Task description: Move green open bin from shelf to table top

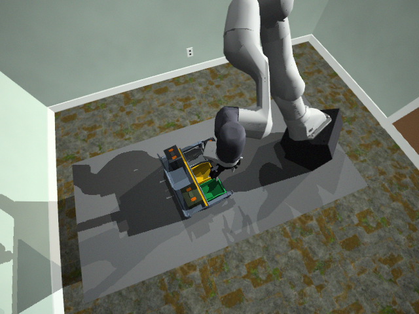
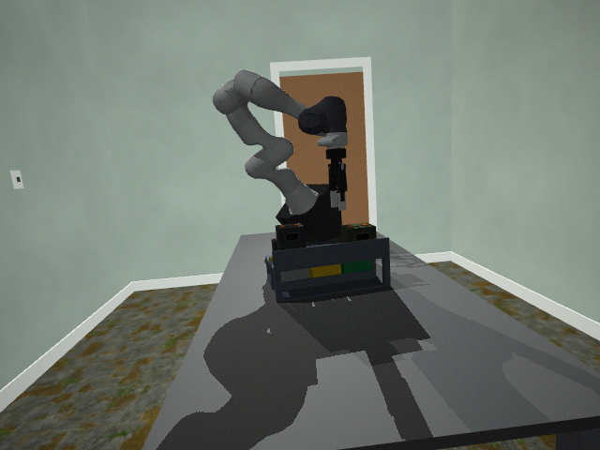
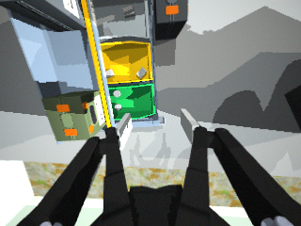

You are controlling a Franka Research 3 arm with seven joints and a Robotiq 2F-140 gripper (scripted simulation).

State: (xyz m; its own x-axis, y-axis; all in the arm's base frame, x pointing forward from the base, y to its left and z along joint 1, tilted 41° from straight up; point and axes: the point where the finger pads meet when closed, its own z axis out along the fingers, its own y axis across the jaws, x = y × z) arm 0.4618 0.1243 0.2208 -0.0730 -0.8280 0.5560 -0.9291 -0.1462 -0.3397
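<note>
Now: the green open bin 220 mm below my hand and 90 mm ahead of it. From my hand the other things lie so: yellow rail 150 mm below, 130 mm ahead, 120 mm to the right; then yellow bin 220 mm below, 110 mm to the right, 80 mm ahead.
</note>
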